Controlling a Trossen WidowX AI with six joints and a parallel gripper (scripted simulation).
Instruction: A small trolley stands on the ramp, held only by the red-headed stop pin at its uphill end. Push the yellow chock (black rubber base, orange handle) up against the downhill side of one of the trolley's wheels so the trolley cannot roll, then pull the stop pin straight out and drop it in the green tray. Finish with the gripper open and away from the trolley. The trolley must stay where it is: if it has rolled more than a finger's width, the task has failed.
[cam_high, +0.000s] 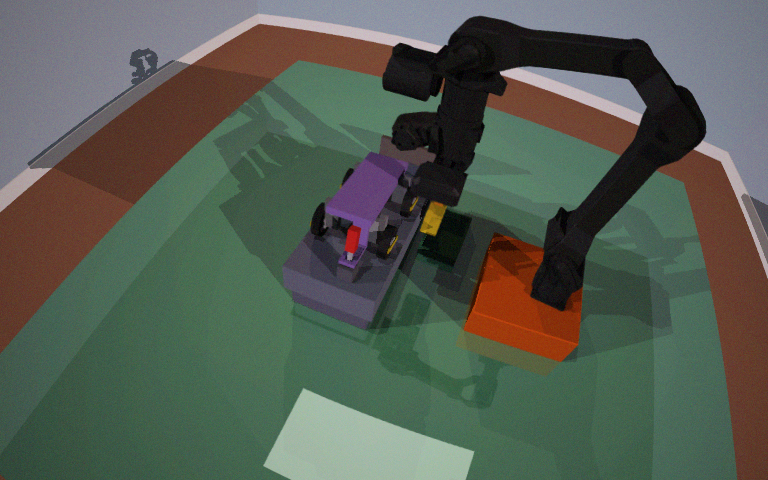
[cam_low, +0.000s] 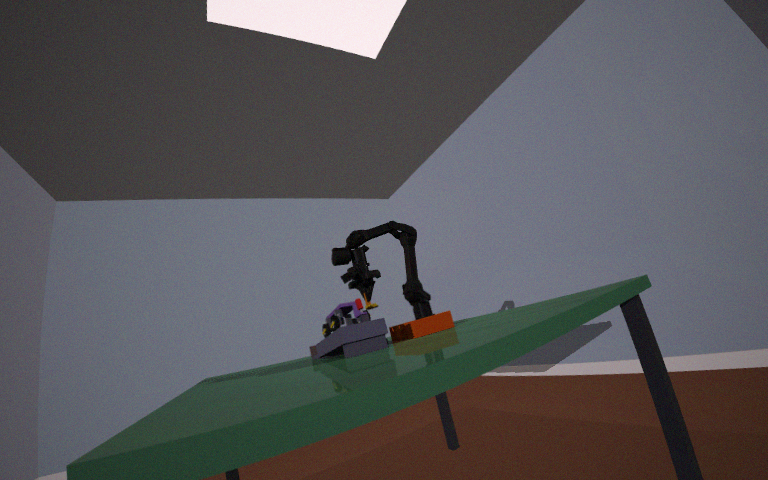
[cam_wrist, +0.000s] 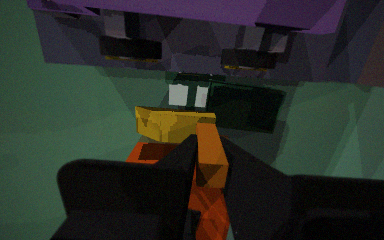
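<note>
The stop pin lies 7 cm ahead of my gripper tip, 14 cm to the left of it and 4 cm below it. Also, from my gripper tip: purple trolley 11 cm ahead, 3 cm to the left, 5 cm below; grey ramp 11 cm ahead, 2 cm to the left, 12 cm below; yellow chock 2 cm to the left, 1 cm below.
</note>
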